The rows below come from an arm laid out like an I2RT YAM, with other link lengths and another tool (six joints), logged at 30 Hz.
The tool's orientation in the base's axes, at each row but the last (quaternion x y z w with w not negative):
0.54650 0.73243 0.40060 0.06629
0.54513 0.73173 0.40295 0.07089
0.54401 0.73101 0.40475 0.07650
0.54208 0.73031 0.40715 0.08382
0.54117 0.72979 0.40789 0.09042
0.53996 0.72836 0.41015 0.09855
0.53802 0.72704 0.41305 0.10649
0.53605 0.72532 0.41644 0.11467
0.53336 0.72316 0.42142 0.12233
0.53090 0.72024 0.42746 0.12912
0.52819 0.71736 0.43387 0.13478
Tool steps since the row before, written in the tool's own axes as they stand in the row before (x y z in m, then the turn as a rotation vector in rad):
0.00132 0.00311 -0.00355 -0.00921 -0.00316 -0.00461
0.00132 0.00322 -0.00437 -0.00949 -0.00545 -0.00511
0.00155 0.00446 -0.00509 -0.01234 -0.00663 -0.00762
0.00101 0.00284 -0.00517 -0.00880 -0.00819 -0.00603
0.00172 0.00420 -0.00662 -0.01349 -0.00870 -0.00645
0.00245 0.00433 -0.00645 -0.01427 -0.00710 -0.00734
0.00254 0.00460 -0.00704 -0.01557 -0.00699 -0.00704
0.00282 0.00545 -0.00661 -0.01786 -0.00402 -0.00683
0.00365 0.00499 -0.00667 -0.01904 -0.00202 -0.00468
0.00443 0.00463 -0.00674 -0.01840 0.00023 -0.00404
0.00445 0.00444 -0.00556 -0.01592 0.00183 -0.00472
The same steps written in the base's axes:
-0.00009 -0.00045 0.00488 -0.00120 -0.01049 -0.00213
-0.00051 -0.00085 0.00550 -0.00306 -0.01117 -0.00342
-0.00015 -0.00090 0.00688 -0.00418 -0.01499 -0.00350
-0.00126 -0.00151 0.00565 -0.00582 -0.01127 -0.00448
-0.00147 -0.00147 0.00775 -0.00456 -0.01557 -0.00601
-0.00170 -0.00069 0.00794 -0.00364 -0.01655 -0.00454
-0.00204 -0.00084 0.00850 -0.00287 -0.01753 -0.00503
-0.00146 -0.00029 0.00890 0.00020 -0.01920 -0.00364
-0.00231 0.00038 0.00879 0.00336 -0.01905 -0.00381
-0.00307 0.00098 0.00872 0.00498 -0.01802 -0.00233
-0.00258 0.00151 0.00784 0.00456 -0.01607 -0.00005

